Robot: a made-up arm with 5 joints.
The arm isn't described. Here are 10 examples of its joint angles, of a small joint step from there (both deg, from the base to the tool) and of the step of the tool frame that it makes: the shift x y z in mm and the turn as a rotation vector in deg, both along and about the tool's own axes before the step.
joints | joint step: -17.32 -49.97 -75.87 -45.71 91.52 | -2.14 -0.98 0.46 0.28 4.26
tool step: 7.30 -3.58 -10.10 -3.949 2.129 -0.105
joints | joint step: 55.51 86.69 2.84 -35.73 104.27 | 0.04 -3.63 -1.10 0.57 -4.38
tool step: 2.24 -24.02 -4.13 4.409 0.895 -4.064
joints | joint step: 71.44 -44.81 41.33 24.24 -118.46 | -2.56 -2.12 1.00 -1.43 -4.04
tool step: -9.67 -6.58 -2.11 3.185 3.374 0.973
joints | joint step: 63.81 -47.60 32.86 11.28 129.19 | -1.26 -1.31 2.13 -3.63 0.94
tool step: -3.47 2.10 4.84 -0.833 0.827 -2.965
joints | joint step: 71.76 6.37 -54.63 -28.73 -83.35 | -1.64 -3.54 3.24 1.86 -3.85
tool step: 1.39 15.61 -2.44 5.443 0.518 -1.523
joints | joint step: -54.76 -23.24 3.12 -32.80 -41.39 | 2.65 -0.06 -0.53 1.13 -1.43
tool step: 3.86 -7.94 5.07 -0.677 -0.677 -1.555
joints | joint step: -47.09 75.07 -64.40 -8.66 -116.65 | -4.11 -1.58 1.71 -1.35 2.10
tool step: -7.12 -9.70 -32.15 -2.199 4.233 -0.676
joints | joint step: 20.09 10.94 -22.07 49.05 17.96 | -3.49 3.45 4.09 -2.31 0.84
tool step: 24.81 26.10 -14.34 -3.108 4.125 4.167
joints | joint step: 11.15 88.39 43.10 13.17 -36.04 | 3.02 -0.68 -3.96 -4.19 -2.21
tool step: -13.48 4.85 19.82 4.139 -5.634 7.184
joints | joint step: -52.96 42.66 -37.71 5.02 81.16 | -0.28 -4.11 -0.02 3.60 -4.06
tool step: -13.06 -24.77 7.58 4.013 -0.371 -0.469
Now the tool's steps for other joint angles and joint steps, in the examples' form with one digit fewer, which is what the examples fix.
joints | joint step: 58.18 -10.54 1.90 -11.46 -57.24 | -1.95 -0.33 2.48 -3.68 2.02
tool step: -6.3 0.0 -11.2 -1.33 0.66 2.28
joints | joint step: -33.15 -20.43 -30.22 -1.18 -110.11 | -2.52 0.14 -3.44 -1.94 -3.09
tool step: -3.3 11.4 -8.7 5.14 3.30 4.33
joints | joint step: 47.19 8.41 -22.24 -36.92 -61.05 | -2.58 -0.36 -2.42 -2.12 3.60
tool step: 0.6 18.9 -6.7 -1.53 -1.18 5.00
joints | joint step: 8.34 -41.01 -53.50 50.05 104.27 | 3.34 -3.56 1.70 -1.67 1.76
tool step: -11.4 -4.4 1.7 -4.17 3.15 -2.80
